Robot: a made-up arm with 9 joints. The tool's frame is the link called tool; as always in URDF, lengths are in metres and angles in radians.
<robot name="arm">
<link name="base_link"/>
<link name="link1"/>
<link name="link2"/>
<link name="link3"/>
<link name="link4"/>
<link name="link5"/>
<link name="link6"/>
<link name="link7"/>
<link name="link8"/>
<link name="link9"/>
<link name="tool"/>
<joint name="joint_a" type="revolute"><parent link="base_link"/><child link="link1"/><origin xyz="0.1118 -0.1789 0.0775"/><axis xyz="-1 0 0"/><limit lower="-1.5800" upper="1.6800"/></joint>
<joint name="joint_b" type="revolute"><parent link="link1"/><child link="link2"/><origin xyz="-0.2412 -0.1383 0.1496"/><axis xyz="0 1 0"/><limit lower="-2.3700" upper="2.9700"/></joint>
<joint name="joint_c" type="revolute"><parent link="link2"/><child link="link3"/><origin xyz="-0.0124 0.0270 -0.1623"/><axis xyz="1 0 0"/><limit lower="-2.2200" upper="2.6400"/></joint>
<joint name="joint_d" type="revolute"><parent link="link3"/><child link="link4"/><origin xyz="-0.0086 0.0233 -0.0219"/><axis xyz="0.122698 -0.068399 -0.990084"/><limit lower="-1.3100" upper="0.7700"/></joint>
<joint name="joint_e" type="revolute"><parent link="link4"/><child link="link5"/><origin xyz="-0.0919 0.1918 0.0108"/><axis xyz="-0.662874 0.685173 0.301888"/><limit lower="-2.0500" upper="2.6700"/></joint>
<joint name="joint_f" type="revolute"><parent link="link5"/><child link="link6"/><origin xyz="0.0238 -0.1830 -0.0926"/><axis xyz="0 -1 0"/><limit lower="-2.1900" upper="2.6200"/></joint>
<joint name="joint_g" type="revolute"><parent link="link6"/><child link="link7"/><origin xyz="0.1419 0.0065 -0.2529"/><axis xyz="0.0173 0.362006 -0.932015"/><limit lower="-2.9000" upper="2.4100"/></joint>
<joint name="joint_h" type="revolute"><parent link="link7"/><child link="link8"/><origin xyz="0.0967 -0.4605 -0.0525"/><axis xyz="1 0 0"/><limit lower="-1.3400" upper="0.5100"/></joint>
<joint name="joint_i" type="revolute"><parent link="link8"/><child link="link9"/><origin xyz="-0.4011 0.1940 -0.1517"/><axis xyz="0 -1 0"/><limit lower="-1.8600" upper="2.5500"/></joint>
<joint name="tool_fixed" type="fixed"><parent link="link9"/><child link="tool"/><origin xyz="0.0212 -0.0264 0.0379" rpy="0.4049 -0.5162 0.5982"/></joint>
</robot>
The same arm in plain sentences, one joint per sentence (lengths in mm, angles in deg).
The arm has nine revolute joints in a row. What follows holds with every joint at zero, and every direction is one of the base frame's.
Joint 1 is mounted 111.8 mm along +x and 178.9 mm along -y and 77.5 mm along +z from the base frame's origin and rotates about -x, from -90.53 to 96.26 deg.
Joint 2 is mounted 241.2 mm along -x and 138.3 mm along -y and 149.6 mm along +z from joint 1 and rotates about +y, from -135.79 to 170.17 deg.
Joint 3 is mounted 12.4 mm along -x and 27 mm along +y and 162.3 mm along -z from joint 2 and rotates about +x, from -127.2 to 151.26 deg.
Joint 4 is mounted 8.6 mm along -x and 23.3 mm along +y and 21.9 mm along -z from joint 3 and rotates about the direction (0.122698, -0.068399, -0.990084), from -75.06 to 44.12 deg.
Joint 5 is mounted 91.9 mm along -x and 191.8 mm along +y and 10.8 mm along +z from joint 4 and rotates about the direction (-0.662874, 0.685173, 0.301888), from -117.46 to 152.98 deg.
Joint 6 is mounted 23.8 mm along +x and 183 mm along -y and 92.6 mm along -z from joint 5 and rotates about -y, from -125.48 to 150.11 deg.
Joint 7 is mounted 141.9 mm along +x and 6.5 mm along +y and 252.9 mm along -z from joint 6 and rotates about the direction (0.0173, 0.362006, -0.932015), from -166.16 to 138.08 deg.
Joint 8 is mounted 96.7 mm along +x and 460.5 mm along -y and 52.5 mm along -z from joint 7 and rotates about +x, from -76.78 to 29.22 deg.
Joint 9 is mounted 401.1 mm along -x and 194 mm along +y and 151.7 mm along -z from joint 8 and rotates about -y, from -106.57 to 146.1 deg.
The tool frame, which is the frame that the pose is given for, is mounted 21.2 mm along +x and 26.4 mm along -y and 37.9 mm along +z from joint 9; its axes are the base frame's turned by roll 23.2, pitch -29.58 and yaw 34.27 deg (as in URDF: about the fixed x, then y, then z).

